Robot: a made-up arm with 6 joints. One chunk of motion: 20 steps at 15 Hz.
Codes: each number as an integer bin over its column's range. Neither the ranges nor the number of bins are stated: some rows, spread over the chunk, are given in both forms.
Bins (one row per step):
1: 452 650 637 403 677 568
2: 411 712 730 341 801 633
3: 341 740 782 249 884 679
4: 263 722 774 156 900 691
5: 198 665 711 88 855 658
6: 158 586 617 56 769 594
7: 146 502 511 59 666 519
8: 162 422 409 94 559 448
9: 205 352 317 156 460 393
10: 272 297 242 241 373 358
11: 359 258 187 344 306 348
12: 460 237 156 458 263 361
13: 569 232 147 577 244 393
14: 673 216 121 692 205 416
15: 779 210 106 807 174 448
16: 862 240 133 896 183 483
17: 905 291 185 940 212 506
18: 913 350 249 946 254 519
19: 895 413 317 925 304 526
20: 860 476 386 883 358 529
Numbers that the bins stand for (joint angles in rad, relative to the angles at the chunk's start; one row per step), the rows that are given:
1: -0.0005 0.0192 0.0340 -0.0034 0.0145 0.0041
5: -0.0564 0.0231 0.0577 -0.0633 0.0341 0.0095
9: -0.0549 -0.0584 -0.0685 -0.0503 -0.0093 -0.0064
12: 0.0013 -0.0883 -0.1200 0.0071 -0.0310 -0.0083
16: 0.0898 -0.0875 -0.1274 0.0904 -0.0398 -0.0010
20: 0.0894 -0.0261 -0.0464 0.0879 -0.0206 0.0018
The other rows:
2: -0.0095 0.0353 0.0638 -0.0151 0.0282 0.0080
3: -0.0249 0.0426 0.0805 -0.0326 0.0373 0.0108
4: -0.0421 0.0379 0.0779 -0.0503 0.0391 0.0115
6: -0.0652 0.0025 0.0276 -0.0693 0.0247 0.0057
7: -0.0678 -0.0193 -0.0063 -0.0688 0.0133 0.0012
8: -0.0643 -0.0402 -0.0390 -0.0621 0.0016 -0.0031
10: -0.0401 -0.0727 -0.0925 -0.0342 -0.0189 -0.0085
11: -0.0209 -0.0829 -0.1101 -0.0146 -0.0263 -0.0091
13: 0.0253 -0.0896 -0.1229 0.0297 -0.0331 -0.0064
14: 0.0482 -0.0938 -0.1312 0.0516 -0.0374 -0.0050
15: 0.0716 -0.0953 -0.1360 0.0735 -0.0408 -0.0031
17: 0.0993 -0.0743 -0.1107 0.0988 -0.0367 0.0004
18: 0.1011 -0.0589 -0.0902 0.0999 -0.0320 0.0012
19: 0.0971 -0.0425 -0.0685 0.0959 -0.0265 0.0016

